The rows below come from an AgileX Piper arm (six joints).
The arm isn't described. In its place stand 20 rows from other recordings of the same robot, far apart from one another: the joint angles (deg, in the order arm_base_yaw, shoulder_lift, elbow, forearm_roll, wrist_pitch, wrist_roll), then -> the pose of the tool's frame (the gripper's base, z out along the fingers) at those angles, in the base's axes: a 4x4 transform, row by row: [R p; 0 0 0 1], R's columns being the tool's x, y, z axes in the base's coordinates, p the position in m.
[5.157, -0.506, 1.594, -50.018, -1.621, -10.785] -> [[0.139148 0.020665 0.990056 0.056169], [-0.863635 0.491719 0.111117 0.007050], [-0.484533 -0.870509 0.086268 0.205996], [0 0 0 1]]
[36.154, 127.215, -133.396, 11.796, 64.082, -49.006] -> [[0.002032 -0.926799 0.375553 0.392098], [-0.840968 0.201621 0.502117 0.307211], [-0.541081 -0.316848 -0.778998 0.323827], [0 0 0 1]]
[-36.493, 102.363, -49.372, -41.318, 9.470, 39.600] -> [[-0.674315 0.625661 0.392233 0.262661], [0.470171 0.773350 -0.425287 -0.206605], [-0.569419 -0.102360 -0.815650 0.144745], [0 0 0 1]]
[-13.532, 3.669, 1.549, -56.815, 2.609, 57.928] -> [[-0.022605 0.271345 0.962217 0.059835], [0.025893 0.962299 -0.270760 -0.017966], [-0.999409 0.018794 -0.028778 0.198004], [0 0 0 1]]
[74.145, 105.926, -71.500, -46.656, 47.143, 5.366] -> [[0.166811 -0.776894 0.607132 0.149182], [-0.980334 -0.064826 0.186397 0.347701], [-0.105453 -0.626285 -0.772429 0.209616], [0 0 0 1]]
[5.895, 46.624, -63.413, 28.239, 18.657, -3.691] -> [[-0.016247 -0.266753 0.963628 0.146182], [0.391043 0.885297 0.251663 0.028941], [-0.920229 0.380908 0.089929 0.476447], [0 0 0 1]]
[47.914, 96.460, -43.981, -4.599, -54.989, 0.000] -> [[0.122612 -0.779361 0.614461 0.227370], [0.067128 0.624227 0.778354 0.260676], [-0.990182 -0.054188 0.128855 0.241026], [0 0 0 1]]
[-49.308, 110.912, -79.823, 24.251, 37.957, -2.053] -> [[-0.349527 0.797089 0.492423 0.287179], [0.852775 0.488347 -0.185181 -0.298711], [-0.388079 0.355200 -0.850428 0.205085], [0 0 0 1]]
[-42.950, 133.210, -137.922, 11.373, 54.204, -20.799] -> [[-0.635968 0.446941 0.629117 0.397570], [0.263719 0.892009 -0.367115 -0.350206], [-0.725256 -0.067563 -0.685156 0.303994], [0 0 0 1]]
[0.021, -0.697, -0.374, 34.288, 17.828, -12.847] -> [[-0.202654 -0.107602 0.973321 0.052743], [0.339094 0.924740 0.172833 0.015715], [-0.918666 0.365072 -0.150915 0.192810], [0 0 0 1]]
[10.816, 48.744, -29.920, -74.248, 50.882, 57.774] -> [[-0.589508 0.415955 0.692431 0.152930], [-0.208484 0.749827 -0.627928 -0.039963], [-0.780394 -0.514530 -0.355309 0.289850], [0 0 0 1]]
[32.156, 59.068, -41.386, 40.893, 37.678, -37.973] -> [[-0.530363 -0.769942 0.354830 0.148630], [-0.400367 0.596405 0.695706 0.136448], [-0.747276 0.226914 -0.624570 0.294634], [0 0 0 1]]
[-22.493, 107.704, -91.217, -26.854, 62.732, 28.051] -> [[-0.725113 0.678917 0.115249 0.354899], [0.556654 0.676403 -0.482302 -0.186500], [-0.405398 -0.285570 -0.868391 0.272853], [0 0 0 1]]
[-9.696, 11.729, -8.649, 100.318, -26.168, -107.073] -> [[-0.109821 0.570788 0.813720 0.055536], [-0.070531 0.812133 -0.579194 -0.049544], [-0.991446 -0.121000 -0.048931 0.244122], [0 0 0 1]]
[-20.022, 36.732, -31.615, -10.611, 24.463, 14.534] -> [[-0.349527 0.437890 0.828301 0.120063], [0.217217 0.897848 -0.382996 -0.051137], [-0.911399 0.046054 -0.408939 0.307088], [0 0 0 1]]
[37.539, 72.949, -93.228, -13.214, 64.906, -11.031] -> [[-0.343485 -0.592446 0.728715 0.202279], [-0.618855 0.726422 0.298881 0.131675], [-0.706426 -0.348308 -0.616153 0.475184], [0 0 0 1]]
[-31.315, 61.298, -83.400, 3.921, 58.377, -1.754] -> [[-0.440264 0.478664 0.759637 0.164347], [0.274047 0.877312 -0.393983 -0.093781], [-0.855024 0.034720 -0.517426 0.475955], [0 0 0 1]]
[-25.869, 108.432, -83.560, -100.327, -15.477, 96.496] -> [[-0.361462 0.177052 0.915422 0.415519], [0.096535 0.983635 -0.152128 -0.174937], [-0.927376 0.033382 -0.372638 0.280220], [0 0 0 1]]
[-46.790, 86.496, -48.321, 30.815, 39.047, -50.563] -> [[-0.835553 0.271678 0.477538 0.209958], [0.289805 0.956370 -0.037019 -0.180614], [-0.466760 0.107461 -0.877831 0.208528], [0 0 0 1]]
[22.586, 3.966, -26.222, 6.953, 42.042, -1.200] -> [[-0.263414 -0.438039 0.859497 0.017087], [-0.034740 0.894693 0.445329 0.015098], [-0.964057 0.087447 -0.250892 0.292590], [0 0 0 1]]
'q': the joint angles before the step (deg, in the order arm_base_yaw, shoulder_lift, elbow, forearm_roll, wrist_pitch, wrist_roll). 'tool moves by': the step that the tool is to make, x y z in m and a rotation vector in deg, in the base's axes. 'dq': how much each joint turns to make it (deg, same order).
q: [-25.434, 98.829, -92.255, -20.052, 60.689, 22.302]
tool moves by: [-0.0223, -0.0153, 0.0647, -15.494, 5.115, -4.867]
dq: [-0.005, -0.919, -10.832, -15.980, 10.175, -1.435]
